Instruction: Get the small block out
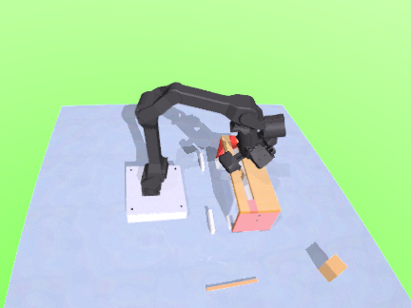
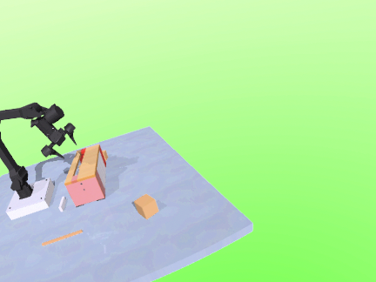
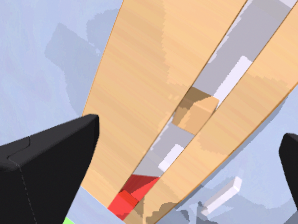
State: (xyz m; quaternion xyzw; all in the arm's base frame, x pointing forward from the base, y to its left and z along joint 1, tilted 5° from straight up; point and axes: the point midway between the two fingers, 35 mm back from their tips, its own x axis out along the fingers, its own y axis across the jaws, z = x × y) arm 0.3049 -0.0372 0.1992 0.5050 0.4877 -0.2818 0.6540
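My gripper tip is 60 mm to the right of the box and 150 mm above it. Round my gripper tip: thin orange stick (100 mm behind, 320 mm to the right, 210 mm below); then orange block (10 mm ahead, 60 mm to the left, 130 mm below).
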